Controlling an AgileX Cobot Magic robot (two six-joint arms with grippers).
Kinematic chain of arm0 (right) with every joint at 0, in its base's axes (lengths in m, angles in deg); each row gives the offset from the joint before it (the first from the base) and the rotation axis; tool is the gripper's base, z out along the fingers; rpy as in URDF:
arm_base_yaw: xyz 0 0 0.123 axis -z
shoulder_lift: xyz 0 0 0 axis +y
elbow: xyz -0.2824 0 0.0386 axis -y
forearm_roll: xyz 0.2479 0 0.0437 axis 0.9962 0 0.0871
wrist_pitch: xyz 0 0 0 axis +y
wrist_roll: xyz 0.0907 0 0.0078 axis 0.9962 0 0.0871
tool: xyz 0 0 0 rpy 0 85 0
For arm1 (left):
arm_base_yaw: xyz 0 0 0.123 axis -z
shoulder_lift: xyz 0 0 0 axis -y
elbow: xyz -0.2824 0 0.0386 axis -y
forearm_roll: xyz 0.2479 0 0.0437 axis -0.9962 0 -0.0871
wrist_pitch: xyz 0 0 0 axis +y
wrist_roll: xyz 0.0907 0 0.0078 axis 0.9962 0 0.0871
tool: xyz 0 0 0 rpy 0 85 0
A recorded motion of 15 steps. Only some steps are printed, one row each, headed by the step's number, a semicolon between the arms.
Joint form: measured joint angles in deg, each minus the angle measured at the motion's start. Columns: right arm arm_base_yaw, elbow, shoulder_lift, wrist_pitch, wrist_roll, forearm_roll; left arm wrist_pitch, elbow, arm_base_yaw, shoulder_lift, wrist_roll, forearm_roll.
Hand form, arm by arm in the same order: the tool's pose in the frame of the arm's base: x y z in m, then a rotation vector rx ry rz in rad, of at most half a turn. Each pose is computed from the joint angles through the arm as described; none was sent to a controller.
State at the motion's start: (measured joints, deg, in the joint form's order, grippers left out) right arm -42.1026 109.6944 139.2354 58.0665 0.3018 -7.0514; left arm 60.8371 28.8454 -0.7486 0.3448 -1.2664 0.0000
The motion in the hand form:
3: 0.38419 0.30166 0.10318 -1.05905 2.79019 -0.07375; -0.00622 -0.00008 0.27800 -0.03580 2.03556 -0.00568
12: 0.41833 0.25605 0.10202 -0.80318 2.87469 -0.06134; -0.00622 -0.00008 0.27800 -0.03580 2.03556 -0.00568
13: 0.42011 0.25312 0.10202 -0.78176 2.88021 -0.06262; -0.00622 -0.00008 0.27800 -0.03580 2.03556 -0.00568
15: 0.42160 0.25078 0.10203 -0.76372 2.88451 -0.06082; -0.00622 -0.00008 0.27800 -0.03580 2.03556 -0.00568
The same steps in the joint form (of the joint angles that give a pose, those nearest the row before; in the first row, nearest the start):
3: 2.94 0.02 0.12 -0.18 0.38 0.57; 0.00 0.00 0.00 0.00 0.00 0.00
12: 9.74 0.70 0.59 -0.29 3.55 1.36; 0.00 0.00 0.00 0.00 0.00 0.00
13: 10.13 0.69 0.59 -0.29 4.04 1.29; 0.00 0.00 0.00 0.00 0.00 0.00
15: 10.46 0.70 0.59 -0.34 4.39 1.35; 0.00 0.00 0.00 0.00 0.00 0.00

